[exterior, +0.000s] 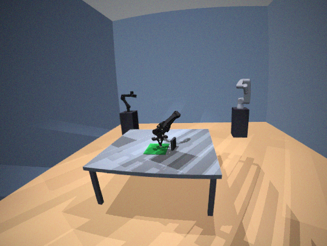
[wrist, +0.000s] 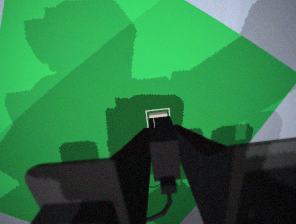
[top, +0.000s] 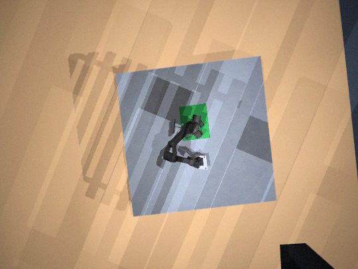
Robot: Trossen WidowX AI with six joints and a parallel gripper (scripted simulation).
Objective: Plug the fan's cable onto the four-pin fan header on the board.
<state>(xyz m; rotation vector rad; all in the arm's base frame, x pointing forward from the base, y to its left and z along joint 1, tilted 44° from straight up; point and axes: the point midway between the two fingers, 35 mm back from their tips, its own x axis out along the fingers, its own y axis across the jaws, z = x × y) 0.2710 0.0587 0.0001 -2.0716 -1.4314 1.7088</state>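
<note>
The fan plug is 1 cm to the left of my gripper tip, 1 cm ahead of it and 1 cm above it. Also, from my gripper tip: green board (6 cm ahead, 4 cm below, 2 cm to the right); then black fan (15 cm to the left, 4 cm ahead, 3 cm above).
</note>
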